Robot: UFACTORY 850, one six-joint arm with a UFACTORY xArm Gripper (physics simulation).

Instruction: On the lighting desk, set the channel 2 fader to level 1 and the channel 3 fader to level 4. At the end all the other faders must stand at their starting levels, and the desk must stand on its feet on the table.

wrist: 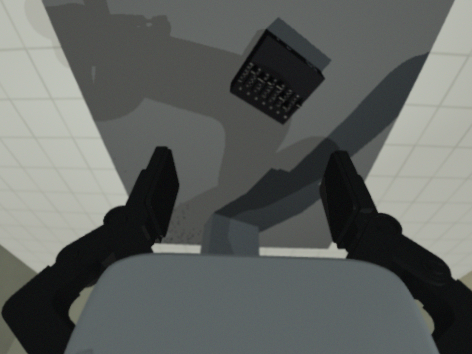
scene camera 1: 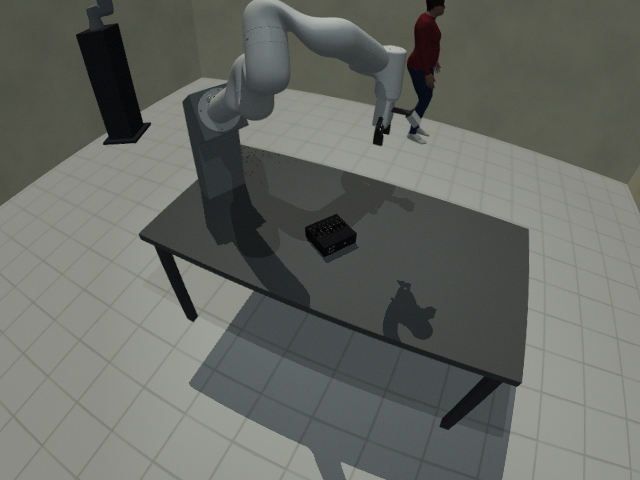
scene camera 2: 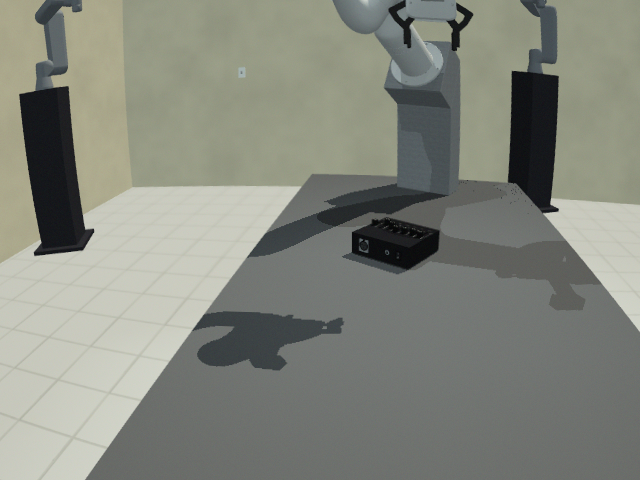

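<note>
The lighting desk (scene camera 1: 330,235) (scene camera 2: 395,242) (wrist: 285,72) is a small black box that stands upright on the table (scene camera 1: 449,258) (scene camera 2: 413,387) (wrist: 195,155), turned at an angle to the table's edges. Its row of faders shows on the top face, but the channel numbers and fader levels are too small to read. My gripper (scene camera 1: 381,135) (scene camera 2: 431,47) (wrist: 249,168) is open and empty. It hangs high above the table, well away from the desk. In the wrist view the desk lies beyond the fingertips, at the upper middle.
The arm's grey pedestal (scene camera 1: 219,165) (scene camera 2: 426,139) (wrist: 232,237) stands at one end of the table. Arm shadows fall across the table top. A person in a red top (scene camera 1: 425,43) stands behind the table. Black pillars (scene camera 1: 111,82) (scene camera 2: 51,165) with arms stand on the floor.
</note>
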